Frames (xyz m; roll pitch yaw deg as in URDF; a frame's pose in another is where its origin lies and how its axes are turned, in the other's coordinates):
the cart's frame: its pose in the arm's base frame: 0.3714 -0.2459 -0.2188 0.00 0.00 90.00
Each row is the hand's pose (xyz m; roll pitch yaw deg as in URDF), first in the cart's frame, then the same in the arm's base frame.
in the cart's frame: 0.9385 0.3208 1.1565 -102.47 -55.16 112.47
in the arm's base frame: 0.0506 0.6926 0.9377 -102.47 -55.16 -157.53
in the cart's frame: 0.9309 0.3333 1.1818 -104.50 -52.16 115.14
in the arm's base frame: 0.0381 0.6850 0.9630 -104.50 -52.16 -154.86
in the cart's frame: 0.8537 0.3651 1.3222 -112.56 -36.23 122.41
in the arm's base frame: 0.0063 0.6078 1.1034 -112.56 -36.23 -147.59
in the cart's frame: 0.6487 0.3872 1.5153 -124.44 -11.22 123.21
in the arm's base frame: -0.0158 0.4028 1.2965 -124.44 -11.22 -146.79
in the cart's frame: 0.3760 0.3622 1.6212 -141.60 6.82 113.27
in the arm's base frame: 0.0092 0.1301 1.4024 -141.60 6.82 -156.73
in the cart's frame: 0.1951 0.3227 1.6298 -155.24 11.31 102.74
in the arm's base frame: 0.0487 -0.0508 1.4110 -155.24 11.31 -167.26
